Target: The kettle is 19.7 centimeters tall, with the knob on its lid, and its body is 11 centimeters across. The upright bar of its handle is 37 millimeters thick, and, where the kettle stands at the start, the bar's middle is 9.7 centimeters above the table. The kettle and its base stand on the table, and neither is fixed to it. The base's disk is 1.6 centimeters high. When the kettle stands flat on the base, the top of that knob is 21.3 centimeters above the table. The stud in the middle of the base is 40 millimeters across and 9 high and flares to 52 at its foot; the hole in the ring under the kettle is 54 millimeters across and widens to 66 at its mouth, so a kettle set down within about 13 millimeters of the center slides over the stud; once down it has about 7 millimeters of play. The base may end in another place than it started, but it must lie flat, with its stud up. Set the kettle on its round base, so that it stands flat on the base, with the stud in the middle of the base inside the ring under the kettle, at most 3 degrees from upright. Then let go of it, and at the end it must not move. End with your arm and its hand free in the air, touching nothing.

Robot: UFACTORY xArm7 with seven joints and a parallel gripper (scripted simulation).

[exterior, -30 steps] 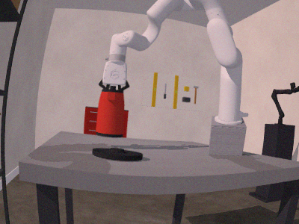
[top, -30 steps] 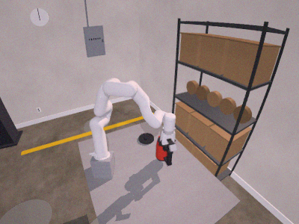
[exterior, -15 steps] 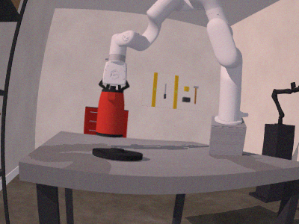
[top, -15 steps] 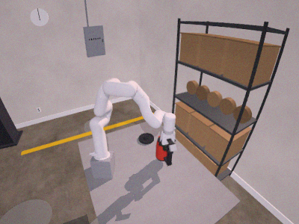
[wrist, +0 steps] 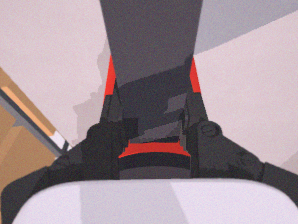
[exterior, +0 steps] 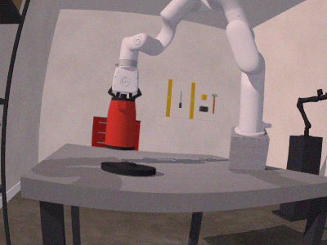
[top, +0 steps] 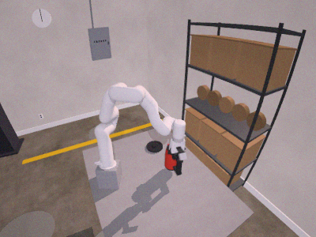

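Now: hand 3 cm to the right of the red kettle and 6 cm above it. The rest, counted from my hand: black round base 2 cm behind, 36 cm to the left, 19 cm below.
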